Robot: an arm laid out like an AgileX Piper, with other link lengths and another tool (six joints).
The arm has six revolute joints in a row. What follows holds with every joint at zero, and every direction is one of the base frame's.
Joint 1 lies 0.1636 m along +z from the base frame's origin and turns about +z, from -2.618 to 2.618 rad.
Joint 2 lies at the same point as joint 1 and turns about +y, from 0 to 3.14 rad.
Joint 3 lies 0.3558 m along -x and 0.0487 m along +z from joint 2 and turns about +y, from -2.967 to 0 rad.
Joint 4 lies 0.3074 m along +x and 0.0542 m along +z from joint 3 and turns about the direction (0.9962, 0, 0.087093), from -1.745 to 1.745 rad.
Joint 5 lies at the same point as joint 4 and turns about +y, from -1.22 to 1.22 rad.
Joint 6 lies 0.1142 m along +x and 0.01 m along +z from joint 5 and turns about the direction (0.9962, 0, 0.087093), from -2.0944 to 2.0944 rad.
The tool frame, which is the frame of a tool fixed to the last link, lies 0.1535 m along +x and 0.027 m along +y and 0.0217 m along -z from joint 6; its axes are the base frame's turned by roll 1.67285, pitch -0.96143 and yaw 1.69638 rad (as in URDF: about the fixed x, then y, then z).
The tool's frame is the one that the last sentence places.
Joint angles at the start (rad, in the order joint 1, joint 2, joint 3, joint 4, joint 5, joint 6): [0.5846 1.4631 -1.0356 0.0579 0.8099 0.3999]
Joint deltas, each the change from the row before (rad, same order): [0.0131 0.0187 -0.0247 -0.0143 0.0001 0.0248]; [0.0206 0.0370 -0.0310 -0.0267 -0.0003 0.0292]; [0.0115 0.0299 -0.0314 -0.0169 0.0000 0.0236]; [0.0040 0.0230 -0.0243 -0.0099 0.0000 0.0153]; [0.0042 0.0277 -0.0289 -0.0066 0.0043 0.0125]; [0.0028 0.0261 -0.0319 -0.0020 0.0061 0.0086]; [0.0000 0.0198 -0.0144 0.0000 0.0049 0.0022]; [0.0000 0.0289 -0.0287 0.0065 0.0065 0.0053]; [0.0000 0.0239 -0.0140 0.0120 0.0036 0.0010]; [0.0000 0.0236 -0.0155 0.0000 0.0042 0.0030]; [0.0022 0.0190 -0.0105 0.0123 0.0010 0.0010]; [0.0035 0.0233 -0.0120 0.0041 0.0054 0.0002]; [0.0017 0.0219 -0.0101 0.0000 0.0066 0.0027]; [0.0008 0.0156 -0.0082 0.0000 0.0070 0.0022]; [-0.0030 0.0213 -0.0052 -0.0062 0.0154 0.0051]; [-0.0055 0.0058 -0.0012 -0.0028 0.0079 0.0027]
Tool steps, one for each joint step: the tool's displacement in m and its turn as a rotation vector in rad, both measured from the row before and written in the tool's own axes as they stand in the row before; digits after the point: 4 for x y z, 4 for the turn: [0.0090 -0.0009 0.0023 -0.0057 0.0048 0.0016]; [0.0089 -0.0001 0.0085 -0.0098 -0.0097 -0.0056]; [0.0102 0.0008 0.0053 -0.0076 0.0007 0.0013]; [0.0078 0.0020 0.0038 -0.0056 0.0019 0.0045]; [0.0080 0.0014 0.0050 -0.0027 -0.0022 0.0049]; [0.0091 0.0009 0.0037 -0.0004 0.0009 0.0047]; [0.0021 0.0014 0.0051 0.0010 -0.0094 0.0046]; [0.0070 0.0007 0.0059 0.0053 -0.0036 0.0110]; [0.0019 -0.0006 0.0074 0.0100 -0.0100 0.0119]; [0.0020 0.0019 0.0068 0.0010 -0.0111 0.0060]; [0.0018 -0.0020 0.0065 0.0106 -0.0066 0.0092]; [0.0001 -0.0005 0.0080 0.0055 -0.0159 0.0039]; [-0.0009 0.0011 0.0076 0.0018 -0.0174 0.0058]; [-0.0008 0.0009 0.0051 0.0012 -0.0135 0.0051]; [-0.0055 0.0045 0.0076 -0.0036 -0.0297 0.0120]; [-0.0025 0.0036 0.0015 -0.0029 -0.0107 0.0092]
